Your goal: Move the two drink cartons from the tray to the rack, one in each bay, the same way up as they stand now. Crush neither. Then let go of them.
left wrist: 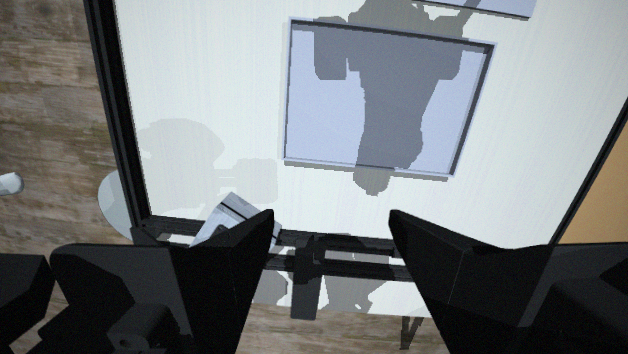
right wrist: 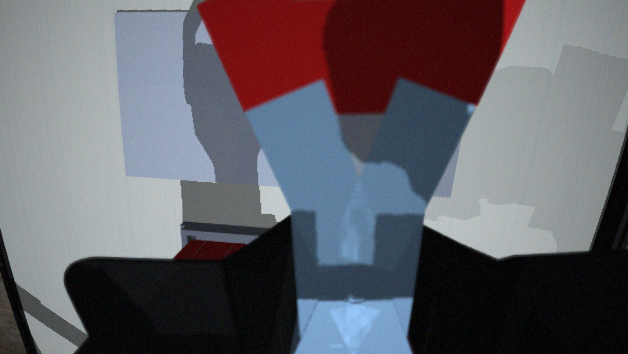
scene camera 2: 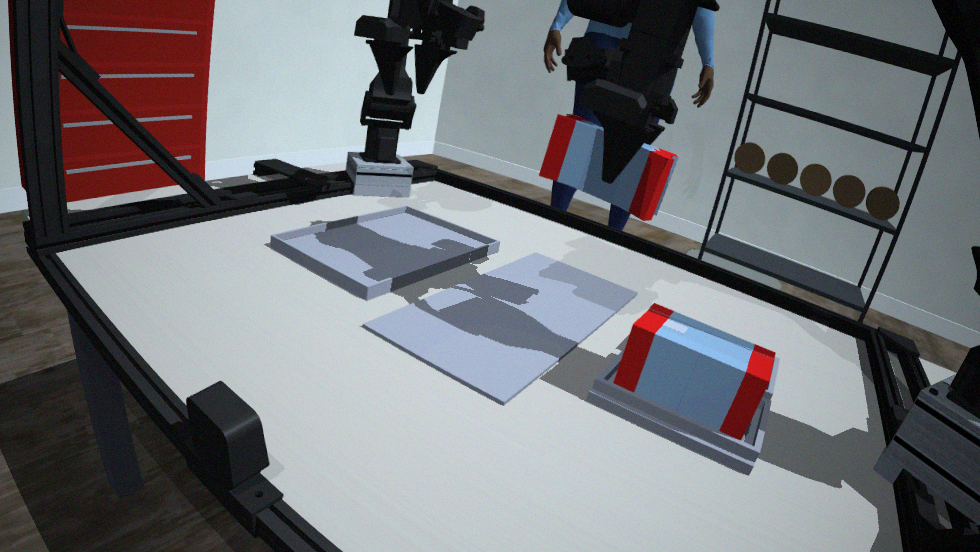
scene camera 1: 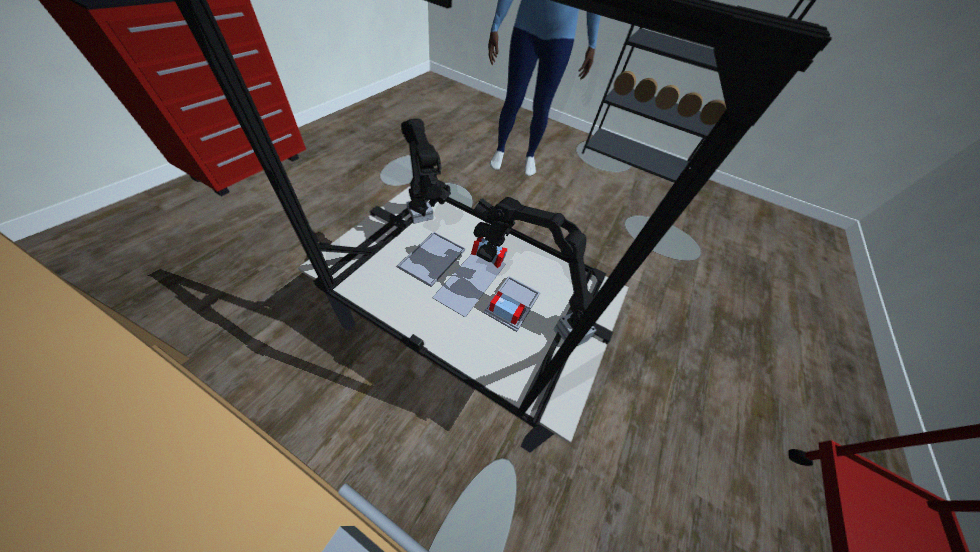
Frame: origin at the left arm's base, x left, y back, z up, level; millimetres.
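Seen in the pictures: left gripper, between the fingertips: [left wrist: 331, 216] [scene camera 2: 405, 94] [scene camera 1: 428, 211]; right gripper, between the fingertips: [right wrist: 343, 218] [scene camera 2: 610, 180]; left arm's base, origin of its link: [scene camera 2: 379, 158].
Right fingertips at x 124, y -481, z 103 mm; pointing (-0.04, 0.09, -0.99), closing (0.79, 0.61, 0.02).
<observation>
Pixels of each thing's middle, then the offset from my right fingertips to it. "spot": a spot on its surface instead.
- blue carton with red ends, middle of its body: [right wrist: 346, 216] [scene camera 2: 608, 164] [scene camera 1: 488, 251] dx -4, dy +5, dz +15 mm
- second carton, a spot on its surface: [scene camera 2: 692, 377] [scene camera 1: 503, 312] spot: dx -34, dy -209, dz -103 mm
- low rack, middle of its body: [scene camera 2: 698, 376] [scene camera 1: 513, 301] dx +48, dy -157, dz -149 mm
- walled tray, middle of its body: [scene camera 2: 390, 243] [left wrist: 380, 105] [scene camera 1: 432, 257] dx -171, dy +189, dz -151 mm
My right gripper [scene camera 2: 613, 168] [right wrist: 343, 218] is shut on a blue carton with red ends [scene camera 2: 582, 164] [right wrist: 270, 140] [scene camera 1: 498, 255], held in the air and tilted in scene camera 2; its sides draw in at the fingers. The second carton [scene camera 2: 692, 377] [scene camera 1: 507, 308] sits in the near bay of the low rack [scene camera 2: 658, 421] [scene camera 1: 519, 289], clear of both grippers; the rack's other bay is empty in scene camera 1. The walled tray [scene camera 2: 322, 268] [left wrist: 310, 120] at the left is empty. My left gripper [scene camera 2: 407, 82] [left wrist: 331, 216] is open and empty, raised near its arm's base.
A flat grey plate [scene camera 2: 480, 363] [scene camera 1: 456, 303] [right wrist: 150, 100] lies between the tray and the rack, with arm shadows across it. A black frame surrounds the table, with a black block [scene camera 2: 229, 435] on its front edge. A person [scene camera 1: 538, 75] stands behind the table.
</observation>
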